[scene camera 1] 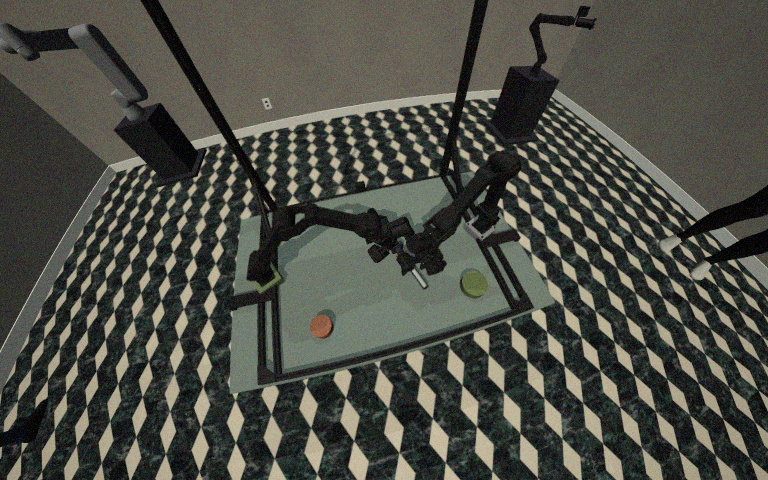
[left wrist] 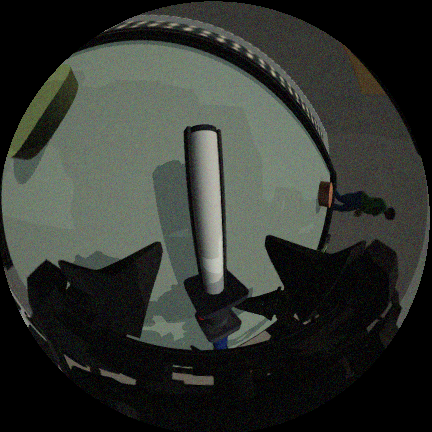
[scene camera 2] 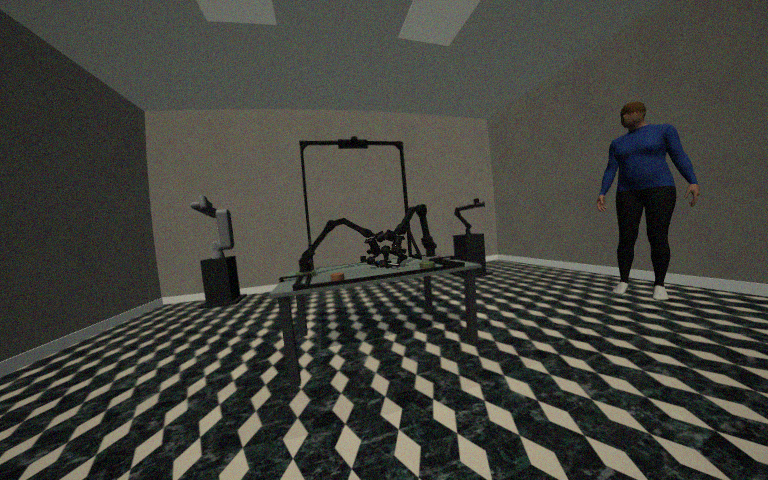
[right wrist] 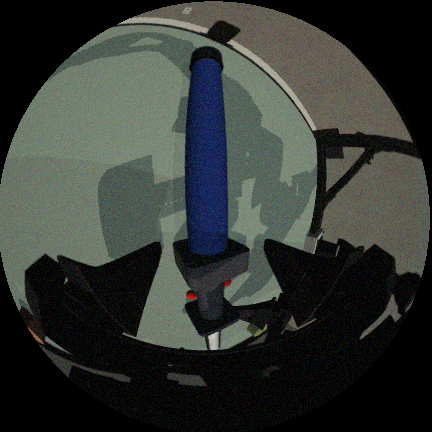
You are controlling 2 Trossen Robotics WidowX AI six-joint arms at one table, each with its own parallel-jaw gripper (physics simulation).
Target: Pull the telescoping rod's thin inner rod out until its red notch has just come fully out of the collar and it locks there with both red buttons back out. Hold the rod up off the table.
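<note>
The telescoping rod lies on the table between my two arms. Its blue tube runs up the right wrist view. Its white inner rod, with dark edges, runs up the left wrist view. The dark collar sits between them. Two red buttons stick out at the collar's sides; a bit of red also shows in the left wrist view. No red notch shows. My left gripper is open above the white rod near the collar. My right gripper is open above the blue tube's collar end.
A green disc lies at the right of the table in scene camera 1. An orange disc lies at its front left. My two grippers are close together. Black rails frame the table.
</note>
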